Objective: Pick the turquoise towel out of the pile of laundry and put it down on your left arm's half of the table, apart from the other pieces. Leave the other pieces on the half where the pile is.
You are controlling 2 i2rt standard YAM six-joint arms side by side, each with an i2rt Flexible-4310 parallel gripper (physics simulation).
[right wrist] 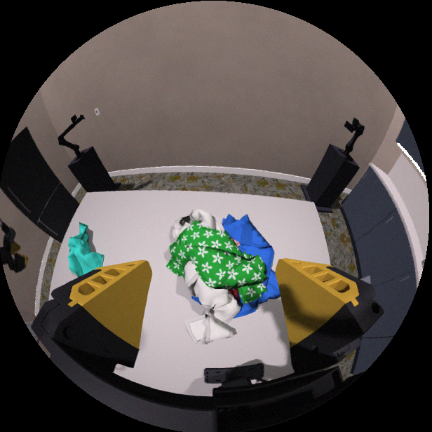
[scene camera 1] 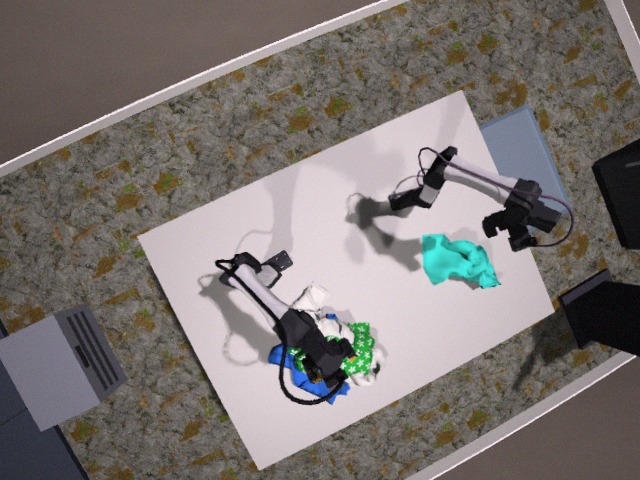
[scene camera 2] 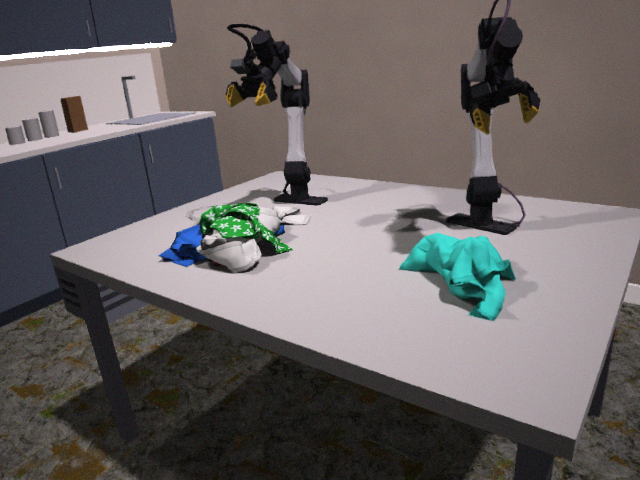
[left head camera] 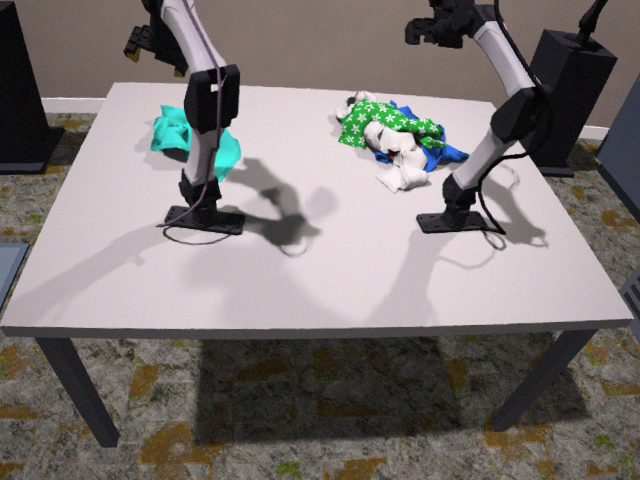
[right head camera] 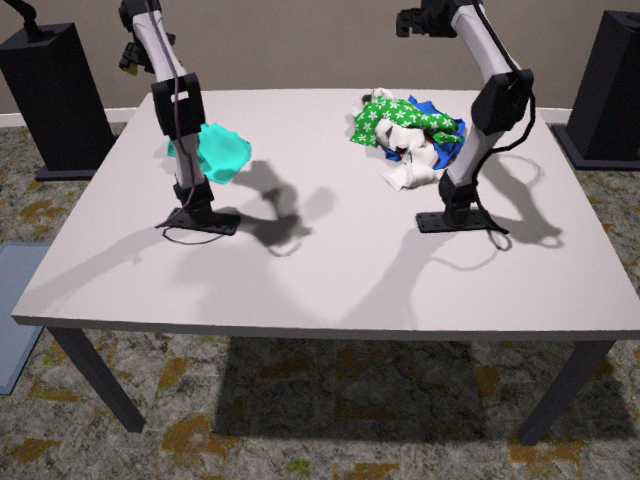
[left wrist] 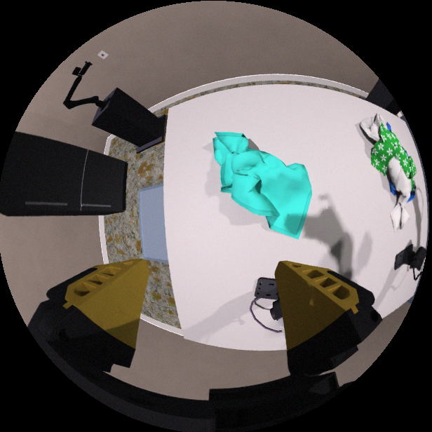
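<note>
The turquoise towel lies crumpled on the left arm's half of the table, apart from the pile. Part of it is hidden behind the left arm in both head camera views. My left gripper is open and empty, raised above the table. My right gripper is open and empty, high over the pile. The pile holds a green flowered cloth, white pieces and a blue cloth.
The white table carries both arm bases, the left base and the right base. A bit of dark red cloth shows within the pile. Dark pedestals stand beyond the table.
</note>
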